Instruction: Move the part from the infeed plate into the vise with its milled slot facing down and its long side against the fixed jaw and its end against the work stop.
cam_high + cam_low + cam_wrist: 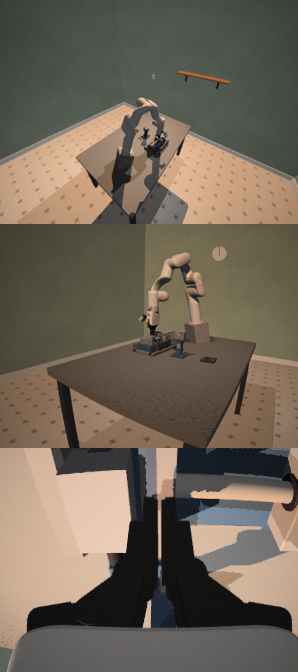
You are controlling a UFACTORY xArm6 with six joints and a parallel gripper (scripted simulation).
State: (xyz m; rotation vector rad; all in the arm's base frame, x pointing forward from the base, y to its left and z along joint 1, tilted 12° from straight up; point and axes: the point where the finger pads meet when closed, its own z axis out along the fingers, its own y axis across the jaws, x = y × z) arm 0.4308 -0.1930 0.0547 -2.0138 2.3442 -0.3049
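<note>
Now: hand 4 cm above the part, 3 cm short of it and 1 cm to the left of it. The rest, counted from my hand: air cylinder rod (5 cm below, 5 cm behind, 1 cm to the left); work stop (4 cm to the left, 4 cm below, 4 cm ahead); vise base rail (10 cm below, 9 cm to the right, 5 cm behind).
</note>
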